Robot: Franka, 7 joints.
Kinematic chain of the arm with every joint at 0, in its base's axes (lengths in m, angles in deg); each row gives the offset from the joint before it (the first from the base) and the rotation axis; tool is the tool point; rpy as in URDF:
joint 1: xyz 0 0 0.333 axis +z
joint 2: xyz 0 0 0 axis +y
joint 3: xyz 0 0 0.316 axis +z
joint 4: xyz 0.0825 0 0 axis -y
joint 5: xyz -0.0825 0 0.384 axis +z
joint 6: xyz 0 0 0 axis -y
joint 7: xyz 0.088 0 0 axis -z
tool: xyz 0 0 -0.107 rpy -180 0 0
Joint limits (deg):
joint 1: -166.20..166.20
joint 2: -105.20..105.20
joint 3: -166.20..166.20
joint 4: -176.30..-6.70
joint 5: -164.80..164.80
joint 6: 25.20..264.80
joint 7: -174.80..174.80
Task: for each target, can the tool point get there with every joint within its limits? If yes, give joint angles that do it. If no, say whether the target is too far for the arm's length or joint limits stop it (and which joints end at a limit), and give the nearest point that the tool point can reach.
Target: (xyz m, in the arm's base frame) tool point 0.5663 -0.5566 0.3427
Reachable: yes | joints -57.01 84.96 110.05 -24.86 -116.25 74.19 145.74
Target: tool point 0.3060 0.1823 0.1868
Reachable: yes | joints -38.62 36.20 45.14 -144.87 -118.56 197.76 14.48
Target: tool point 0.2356 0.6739 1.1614
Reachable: no: too far | nearest point 0.1848 0.5287 0.9829 | short by 0.236 m
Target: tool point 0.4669 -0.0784 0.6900
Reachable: yes | joints -72.12 80.36 136.49 -94.04 -43.31 73.26 -97.18
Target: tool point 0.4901 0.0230 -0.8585
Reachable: no: too far | nearest point 0.3878 0.0182 -0.3503 | short by 0.518 m
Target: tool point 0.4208 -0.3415 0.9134
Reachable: yes | joints 42.85 16.62 -100.12 -71.78 -7.30 149.74 14.39
